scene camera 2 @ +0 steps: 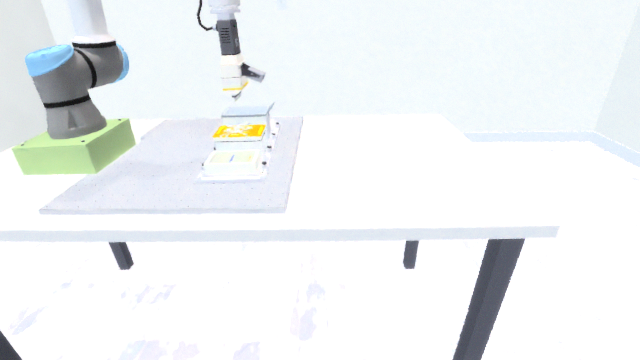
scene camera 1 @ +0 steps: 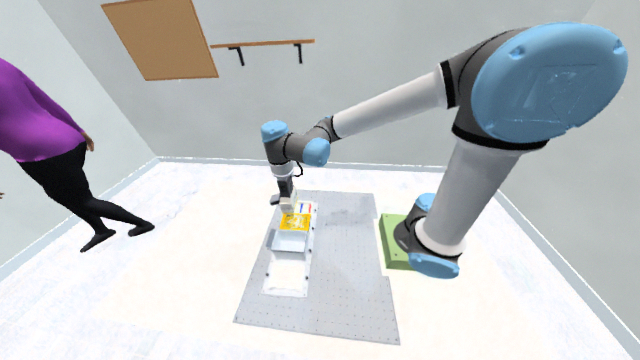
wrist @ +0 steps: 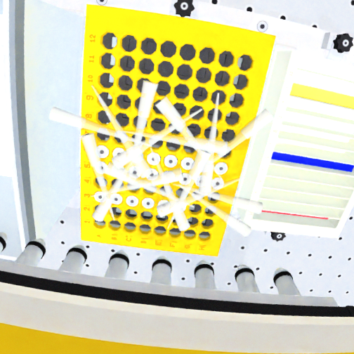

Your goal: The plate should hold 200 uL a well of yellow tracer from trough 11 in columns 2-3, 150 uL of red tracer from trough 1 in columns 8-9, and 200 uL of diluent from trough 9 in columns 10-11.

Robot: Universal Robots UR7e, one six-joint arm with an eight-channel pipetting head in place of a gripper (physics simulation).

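The eight-channel pipetting head (scene camera 1: pixel 287 210) (scene camera 2: pixel 234 94) (wrist: pixel 162 265) hangs above the deck, and its nozzles show bare, with black rings and no tips. The yellow tip rack (scene camera 1: pixel 284 226) (scene camera 2: pixel 257 132) (wrist: pixel 175 30) lies ahead of the nozzles in the wrist view. Several loose tips (wrist: pixel 150 100) lie crisscross over its lower half, and some tips (wrist: pixel 132 201) stand upright in its holes. Many upper holes are empty. The trough reservoir (scene camera 1: pixel 305 207) (scene camera 2: pixel 232 169) (wrist: pixel 310 180) stands beside the rack, with yellow (wrist: pixel 320 95), blue (wrist: pixel 312 161) and red (wrist: pixel 295 215) strips. The well plate cannot be made out.
A pale open bin (scene camera 1: pixel 289 242) (scene camera 2: pixel 245 112) (wrist: pixel 50 100) stands beside the rack, on the side away from the reservoir. A white carrier area (scene camera 1: pixel 286 275) lies beyond it. The grey perforated board (scene camera 1: pixel 345 300) (scene camera 2: pixel 150 195) bears these. A person (scene camera 1: pixel 40 120) stands at the left.
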